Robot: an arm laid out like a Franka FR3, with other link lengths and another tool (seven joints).
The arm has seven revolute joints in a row. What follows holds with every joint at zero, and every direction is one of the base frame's. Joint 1 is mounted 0.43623 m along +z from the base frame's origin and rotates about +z. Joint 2 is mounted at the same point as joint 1 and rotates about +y. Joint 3 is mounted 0.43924 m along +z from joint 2 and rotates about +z. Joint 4 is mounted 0.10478 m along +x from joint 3 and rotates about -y. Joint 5 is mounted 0.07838 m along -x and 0.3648 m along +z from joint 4 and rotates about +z. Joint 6 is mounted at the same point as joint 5 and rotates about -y. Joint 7 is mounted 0.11 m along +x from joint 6 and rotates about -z. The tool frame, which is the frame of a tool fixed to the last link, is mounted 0.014 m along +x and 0.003 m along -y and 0.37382 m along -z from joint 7; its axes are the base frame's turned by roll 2.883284, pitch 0 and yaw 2.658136 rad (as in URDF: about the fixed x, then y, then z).
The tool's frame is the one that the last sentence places.
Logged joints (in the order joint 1, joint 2, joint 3, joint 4, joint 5, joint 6, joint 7), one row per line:
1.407 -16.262 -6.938 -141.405 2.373 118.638 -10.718
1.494 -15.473 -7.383 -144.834 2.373 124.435 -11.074
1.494 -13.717 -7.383 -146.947 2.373 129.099 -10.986
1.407 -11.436 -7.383 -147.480 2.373 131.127 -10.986
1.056 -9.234 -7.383 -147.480 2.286 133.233 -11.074
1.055 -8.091 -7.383 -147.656 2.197 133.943 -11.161
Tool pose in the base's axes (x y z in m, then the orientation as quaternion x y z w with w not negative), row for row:
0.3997 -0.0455 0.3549 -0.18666 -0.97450 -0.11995 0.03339
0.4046 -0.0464 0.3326 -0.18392 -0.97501 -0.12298 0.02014
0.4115 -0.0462 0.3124 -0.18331 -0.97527 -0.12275 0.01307
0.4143 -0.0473 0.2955 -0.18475 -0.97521 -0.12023 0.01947
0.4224 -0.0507 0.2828 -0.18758 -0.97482 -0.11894 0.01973
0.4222 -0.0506 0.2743 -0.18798 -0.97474 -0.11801 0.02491
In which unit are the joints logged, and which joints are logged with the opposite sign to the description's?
The joints are logged in degrees. Opposite sign: joint 5.
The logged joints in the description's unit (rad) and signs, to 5 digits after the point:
0.02456 -0.28383 -0.12109 -2.46798 -0.04142 2.07062 -0.18706
0.02608 -0.27005 -0.12886 -2.52783 -0.04142 2.17180 -0.19328
0.02608 -0.23941 -0.12886 -2.56471 -0.04142 2.25320 -0.19174
0.02456 -0.19960 -0.12886 -2.57401 -0.04142 2.28860 -0.19174
0.01843 -0.16116 -0.12886 -2.57401 -0.03990 2.32535 -0.19328
0.01841 -0.14121 -0.12886 -2.57708 -0.03834 2.33775 -0.19480

